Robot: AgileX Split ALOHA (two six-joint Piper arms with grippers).
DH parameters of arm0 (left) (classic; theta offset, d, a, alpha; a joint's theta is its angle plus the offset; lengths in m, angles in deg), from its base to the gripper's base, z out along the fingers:
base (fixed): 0 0 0 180
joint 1: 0 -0.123 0 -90
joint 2: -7.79 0 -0.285 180
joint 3: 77.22 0 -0.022 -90
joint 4: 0 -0.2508 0 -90
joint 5: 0 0 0.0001 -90
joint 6: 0 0.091 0 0
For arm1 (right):
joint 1: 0 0.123 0 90
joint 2: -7.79 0 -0.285 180
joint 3: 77.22 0 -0.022 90
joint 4: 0 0.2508 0 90
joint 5: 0 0 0.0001 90
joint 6: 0 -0.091 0 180
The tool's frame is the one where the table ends.
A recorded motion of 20 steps. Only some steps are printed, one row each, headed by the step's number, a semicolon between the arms.
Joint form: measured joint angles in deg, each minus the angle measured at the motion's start. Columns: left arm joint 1, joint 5, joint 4, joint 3, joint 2, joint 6; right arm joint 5, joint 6, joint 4, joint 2, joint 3, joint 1.
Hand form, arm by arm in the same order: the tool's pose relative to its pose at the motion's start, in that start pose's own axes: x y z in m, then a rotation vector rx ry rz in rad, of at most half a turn. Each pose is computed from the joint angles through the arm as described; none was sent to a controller.
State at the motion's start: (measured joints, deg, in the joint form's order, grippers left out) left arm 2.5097 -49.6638 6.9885 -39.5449 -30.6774 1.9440; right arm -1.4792 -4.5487 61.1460 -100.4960 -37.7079 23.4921
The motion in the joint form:
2: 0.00 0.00 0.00 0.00 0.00 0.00; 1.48 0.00 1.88 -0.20 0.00 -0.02
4: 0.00 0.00 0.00 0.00 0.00 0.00; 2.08 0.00 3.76 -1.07 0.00 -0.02
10: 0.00 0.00 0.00 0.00 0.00 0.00; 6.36 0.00 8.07 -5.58 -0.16 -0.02
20: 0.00 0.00 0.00 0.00 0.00 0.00; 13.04 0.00 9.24 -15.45 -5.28 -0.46
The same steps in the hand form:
2: 0.0000 0.0000 0.0000 0.0000 0.0000 0.0000; -0.0022 -0.0004 0.0008 0.0008 -0.0245 0.0331
4: 0.0000 0.0000 0.0000 0.0000 0.0000 0.0000; -0.0023 -0.0026 0.0045 0.0140 -0.0292 0.0660
10: 0.0000 0.0000 0.0000 0.0000 0.0000 0.0000; -0.0043 -0.0146 0.0227 0.0842 -0.0781 0.1385
20: 0.0000 0.0000 0.0000 0.0000 0.0000 0.0000; -0.0161 -0.0206 0.0625 0.1648 -0.1706 0.1531

